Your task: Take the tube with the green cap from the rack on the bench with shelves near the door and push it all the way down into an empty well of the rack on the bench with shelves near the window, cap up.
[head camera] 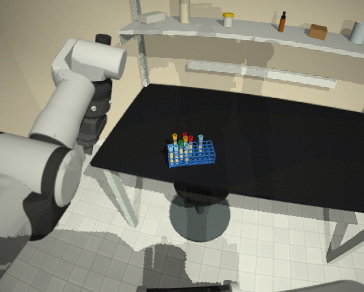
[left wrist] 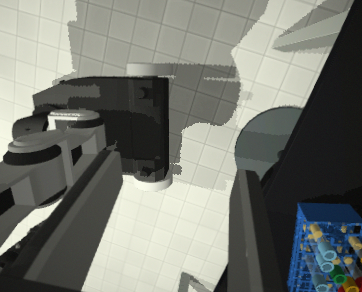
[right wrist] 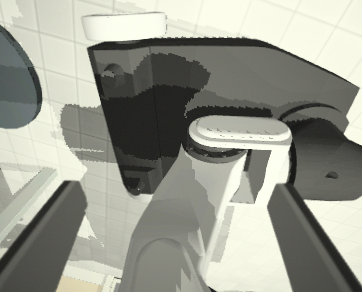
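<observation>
The tube with the green cap (head camera: 181, 144) (left wrist: 337, 274) stands cap up in a blue rack (head camera: 214, 150) (left wrist: 327, 213), among tubes with light blue, orange and red caps. The rack stands near the front edge of the black bench (head camera: 280, 140) (left wrist: 325, 125); neither door nor window shows. Wells at the rack's right side in the head view look empty. My left gripper (head camera: 87, 149) (left wrist: 176, 175) is partly open and empty, off the bench's left end in the head view, apart from the rack. My right gripper (right wrist: 176, 193) is wide open and empty, above my own base.
A shelf (head camera: 250, 38) with a yellow-lidded jar (head camera: 228, 20), a brown bottle (head camera: 282, 22) and a brown box (head camera: 318, 32) runs above the bench. A stool's round base (head camera: 200, 222) (left wrist: 264, 132) (right wrist: 17, 82) stands on the floor by the bench's front edge. Bench legs (head camera: 122, 202) stand at the front.
</observation>
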